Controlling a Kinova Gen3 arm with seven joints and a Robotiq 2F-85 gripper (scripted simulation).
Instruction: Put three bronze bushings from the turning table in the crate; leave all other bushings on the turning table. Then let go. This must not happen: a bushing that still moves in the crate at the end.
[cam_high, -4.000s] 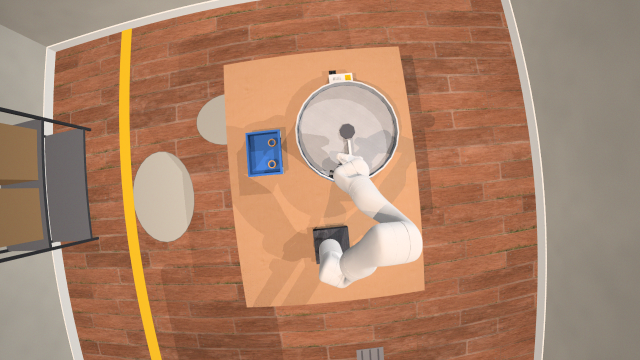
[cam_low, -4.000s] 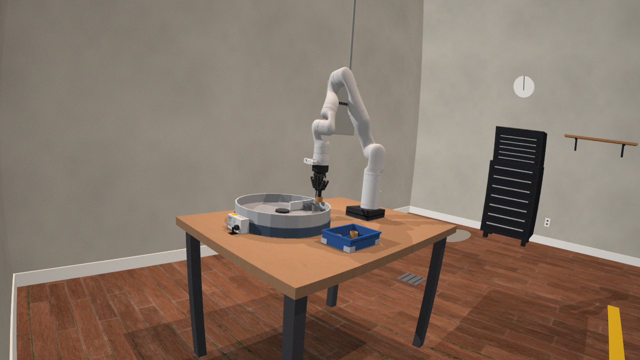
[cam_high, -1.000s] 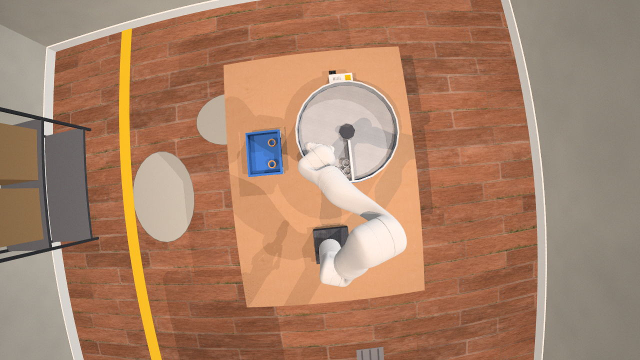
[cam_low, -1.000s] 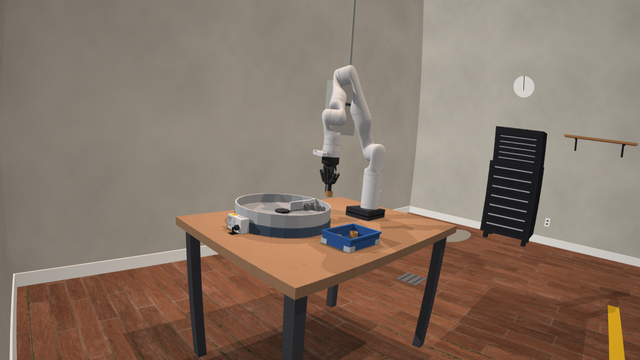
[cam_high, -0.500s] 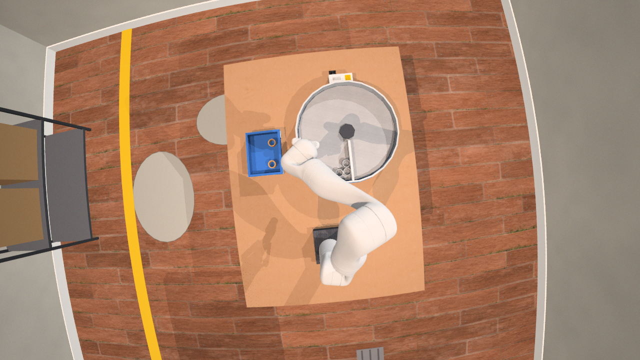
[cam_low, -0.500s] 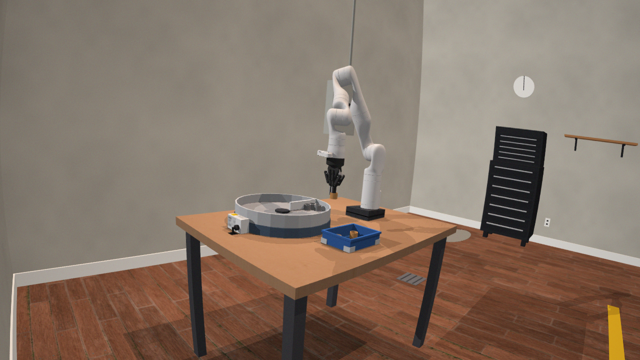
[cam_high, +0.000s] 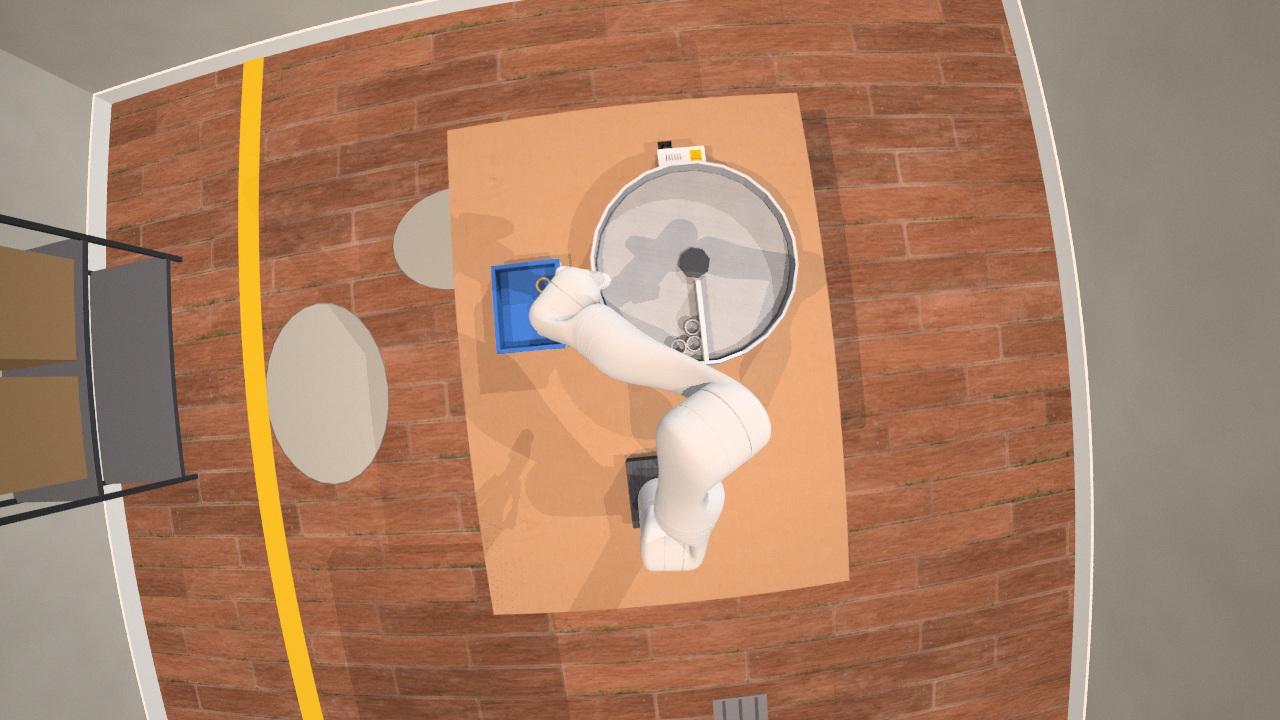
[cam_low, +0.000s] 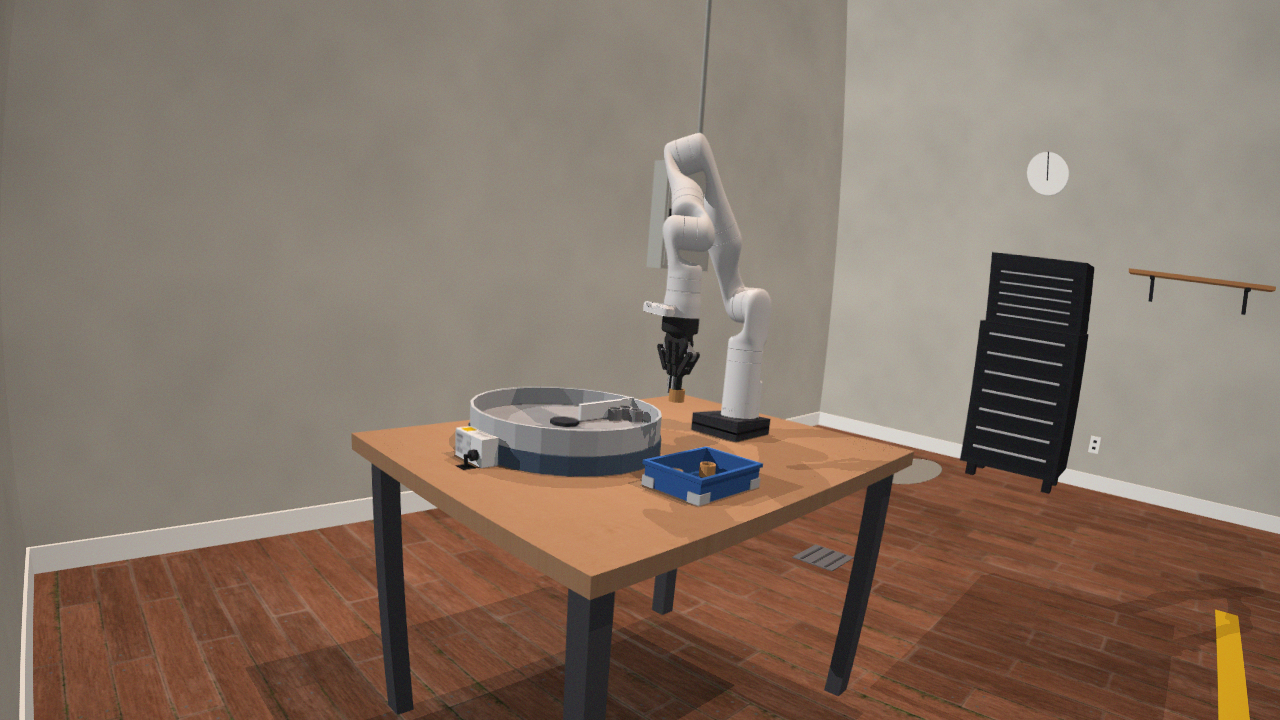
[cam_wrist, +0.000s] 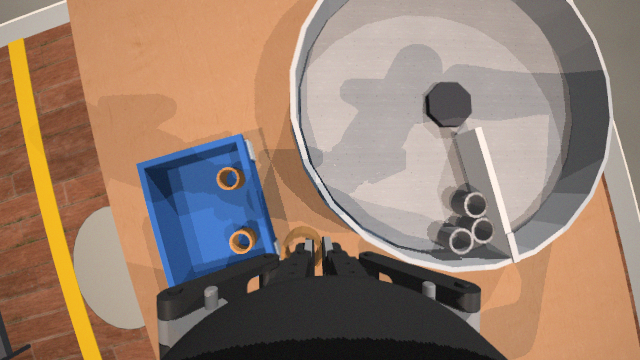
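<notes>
Right now my hand is 3 cm short of the blue crate, 14 cm to the right of it and 15 cm above it. Round my hand: turning table 14 cm ahead, 20 cm to the right, 12 cm below.
</notes>
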